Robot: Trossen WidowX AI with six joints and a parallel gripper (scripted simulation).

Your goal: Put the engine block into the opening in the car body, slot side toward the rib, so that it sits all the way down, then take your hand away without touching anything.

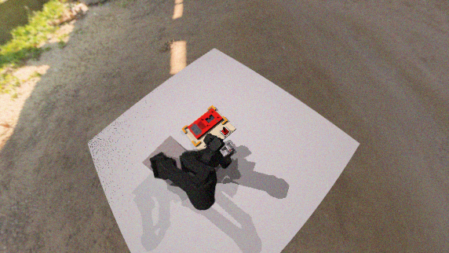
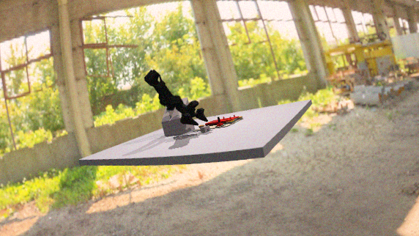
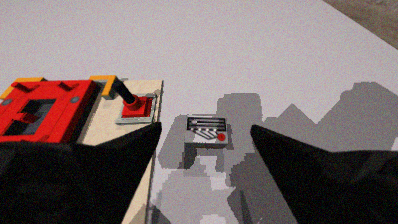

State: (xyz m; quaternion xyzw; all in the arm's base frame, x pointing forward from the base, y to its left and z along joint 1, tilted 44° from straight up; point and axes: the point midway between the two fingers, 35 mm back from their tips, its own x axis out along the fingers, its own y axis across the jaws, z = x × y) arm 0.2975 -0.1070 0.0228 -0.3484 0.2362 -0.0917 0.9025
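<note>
Now: gripper tip 1 cm short of the grey engine block and 4 cm above it. From my gripper tip the other things lie so: beige board (2 cm behind, 19 cm to the left, 4 cm below).
</note>
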